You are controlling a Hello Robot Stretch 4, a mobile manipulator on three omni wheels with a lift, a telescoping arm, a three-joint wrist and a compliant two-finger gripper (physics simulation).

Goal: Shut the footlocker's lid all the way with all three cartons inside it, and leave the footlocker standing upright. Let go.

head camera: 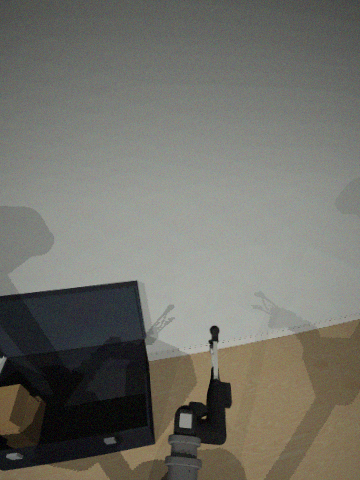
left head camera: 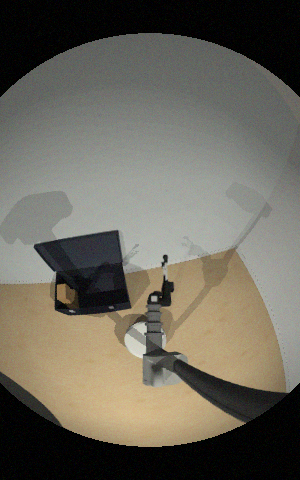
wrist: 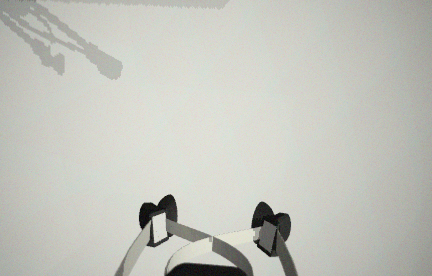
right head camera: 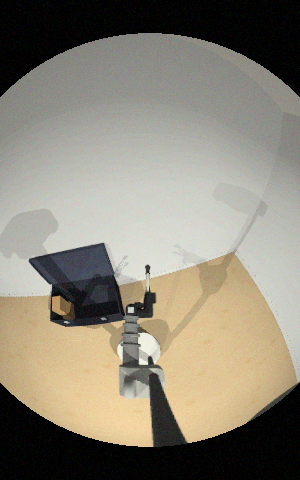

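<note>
The dark navy footlocker [head camera: 75, 449] [left head camera: 92, 310] [right head camera: 87, 320] stands upright on the floor near the wall. Its lid [head camera: 75, 317] [left head camera: 87, 255] [right head camera: 80, 267] is raised wide open, leaning back toward the wall. A brown carton [head camera: 11, 407] [left head camera: 63, 295] [right head camera: 61, 306] is inside at the left end. A pale sliver shows behind it at the left edge of the head view; I cannot tell what it is. Other cartons cannot be made out in the dark interior. My gripper [head camera: 214, 334] [left head camera: 165, 259] [right head camera: 147, 270] [wrist: 215, 214] is open and empty, right of the footlocker and apart from it, pointing at the wall.
A pale wall [head camera: 225, 175] [wrist: 225, 125] rises behind the footlocker and in front of my fingers. The wooden floor [head camera: 280, 390] [left head camera: 90, 380] meets it at a slant. A white round object [left head camera: 134, 340] [right head camera: 154, 345] lies under my arm. Another wall meets the first at the right.
</note>
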